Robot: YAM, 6 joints.
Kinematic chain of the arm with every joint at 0, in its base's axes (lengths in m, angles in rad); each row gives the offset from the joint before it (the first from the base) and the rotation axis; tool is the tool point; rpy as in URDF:
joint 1: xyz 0 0 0.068 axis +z
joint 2: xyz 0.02 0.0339 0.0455 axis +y
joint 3: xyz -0.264 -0.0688 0 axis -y
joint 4: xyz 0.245 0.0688 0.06 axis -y
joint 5: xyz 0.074 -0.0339 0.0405 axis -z
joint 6: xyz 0.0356 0 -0.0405 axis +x
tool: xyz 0 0 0 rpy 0 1.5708 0
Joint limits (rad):
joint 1: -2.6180..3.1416
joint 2: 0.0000..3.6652
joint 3: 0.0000..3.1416
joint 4: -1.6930..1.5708
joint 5: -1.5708..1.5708
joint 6: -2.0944..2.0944
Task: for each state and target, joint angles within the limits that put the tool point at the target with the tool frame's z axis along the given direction. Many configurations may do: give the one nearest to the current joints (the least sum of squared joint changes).
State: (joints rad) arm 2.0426 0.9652 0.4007 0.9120 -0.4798 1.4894
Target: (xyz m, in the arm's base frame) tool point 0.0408 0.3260 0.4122 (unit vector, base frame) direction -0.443 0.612 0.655
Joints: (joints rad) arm 1.3869 1.5536 1.1280 1.3248 -0.5793 1.4894
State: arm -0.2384 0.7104 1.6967 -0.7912 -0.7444 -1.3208
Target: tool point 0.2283 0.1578 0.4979 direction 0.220 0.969 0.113
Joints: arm 0.5099 1.3175 1.5392 -0.0534 -0.8305 -1.3208
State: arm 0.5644 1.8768 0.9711 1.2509 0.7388 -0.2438
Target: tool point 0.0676 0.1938 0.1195 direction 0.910 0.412 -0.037
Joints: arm 1.3768 1.7386 0.1054 1.5694 0.9507 -0.2438
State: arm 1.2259 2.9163 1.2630 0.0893 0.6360 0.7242
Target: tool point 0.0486 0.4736 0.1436 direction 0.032 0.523 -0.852
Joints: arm 1.4669 2.2285 1.6427 -0.4340 -0.0224 0.7242
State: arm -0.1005 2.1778 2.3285 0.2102 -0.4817 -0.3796
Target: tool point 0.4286 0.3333 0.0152 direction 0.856 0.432 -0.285
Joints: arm 0.6738 2.7079 1.6867 0.7264 0.1978 -0.3796
